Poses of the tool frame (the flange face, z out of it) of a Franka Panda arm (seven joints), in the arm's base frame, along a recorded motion.
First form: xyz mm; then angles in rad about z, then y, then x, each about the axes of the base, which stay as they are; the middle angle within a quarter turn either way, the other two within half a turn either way.
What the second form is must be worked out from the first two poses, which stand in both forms.
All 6 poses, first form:
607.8, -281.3, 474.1, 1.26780, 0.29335, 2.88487
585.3, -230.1, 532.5, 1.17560, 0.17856, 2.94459
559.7, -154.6, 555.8, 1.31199, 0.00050, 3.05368
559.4, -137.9, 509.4, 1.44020, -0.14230, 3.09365
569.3, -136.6, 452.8, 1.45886, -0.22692, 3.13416
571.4, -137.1, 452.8, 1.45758, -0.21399, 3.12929
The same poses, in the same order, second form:
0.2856, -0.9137, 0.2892; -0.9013, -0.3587, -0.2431; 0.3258, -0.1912, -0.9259; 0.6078, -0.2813, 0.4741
0.3789, -0.9082, 0.1776; -0.8917, -0.4096, -0.1926; 0.2477, -0.0854, -0.9651; 0.5853, -0.2301, 0.5325
0.2559, -0.9667, 0.0005; -0.9630, -0.2550, -0.0878; 0.0850, 0.0220, -0.9961; 0.5597, -0.1546, 0.5558
0.1289, -0.9815, -0.1418; -0.9912, -0.1233, -0.0474; 0.0291, 0.1467, -0.9888; 0.5594, -0.1379, 0.5094
0.1088, -0.9683, -0.2250; -0.9939, -0.1100, -0.0072; -0.0177, 0.2244, -0.9743; 0.5693, -0.1366, 0.4528
0.1104, -0.9709, -0.2124; -0.9938, -0.1104, -0.0120; -0.0118, 0.2124, -0.9771; 0.5714, -0.1371, 0.4528

